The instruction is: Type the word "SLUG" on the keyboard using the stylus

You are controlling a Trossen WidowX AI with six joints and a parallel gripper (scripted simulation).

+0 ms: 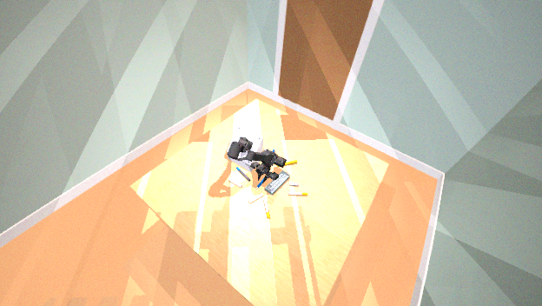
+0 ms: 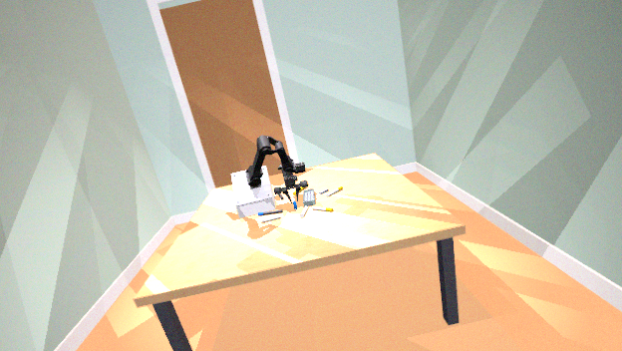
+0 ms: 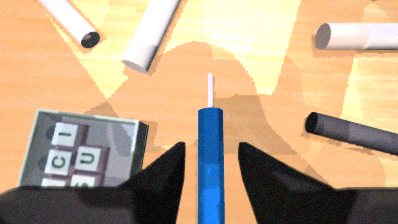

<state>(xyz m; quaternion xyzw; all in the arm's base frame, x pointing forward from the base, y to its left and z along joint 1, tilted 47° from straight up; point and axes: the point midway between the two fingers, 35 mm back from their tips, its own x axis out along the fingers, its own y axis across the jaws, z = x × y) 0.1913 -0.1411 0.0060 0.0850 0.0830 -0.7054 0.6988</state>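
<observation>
My gripper tip is 20 mm above the blue stylus and 10 mm to the left of it. Round my gripper tip: L key 150 mm to the left, 110 mm ahead, 20 mm below; then yellow pen 250 mm to the left, 60 mm ahead, 20 mm below; then flat grey block 180 mm ahead, 130 mm to the left, 30 mm below.
</observation>
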